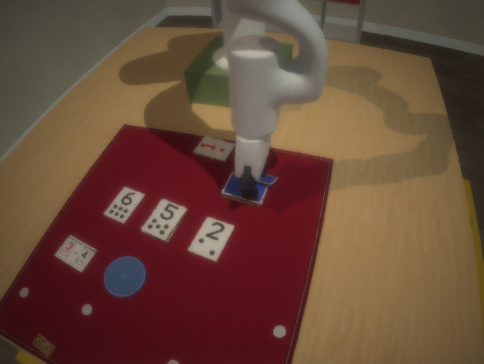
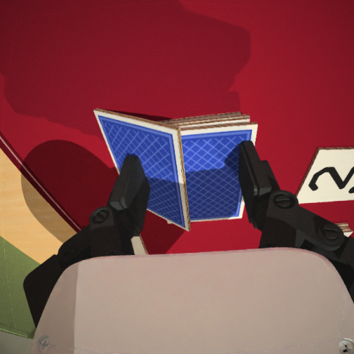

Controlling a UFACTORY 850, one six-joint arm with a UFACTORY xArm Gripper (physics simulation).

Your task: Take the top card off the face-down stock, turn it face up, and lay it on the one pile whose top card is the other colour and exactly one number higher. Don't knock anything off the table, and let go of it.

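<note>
The face-down stock [image 1: 231, 188] [image 2: 215, 155] has blue backs and slightly uneven edges. A blue-backed card [image 1: 270, 180] [image 2: 157, 160] lies tilted at the stock's side, one edge over the stock and the rest sticking out past it; its face is hidden. My gripper [image 1: 248, 192] [image 2: 190, 165] is open at the stock, one finger over the tilted card's back and the other by the stock's far edge. Face-up piles show a black 6 [image 1: 124, 204], a black 5 [image 1: 164, 219], a black 2 [image 1: 211, 238] [image 2: 330, 175] and a red 1 [image 1: 214, 148].
The cards are on a red mat [image 1: 240, 295] [image 2: 300, 60] on a wooden table [image 1: 385, 240]. A printed card [image 1: 76, 253], a blue disc [image 1: 125, 276], white dots and a die [image 1: 44, 344] are toward the front left. A green block [image 1: 206, 87] stands behind the mat.
</note>
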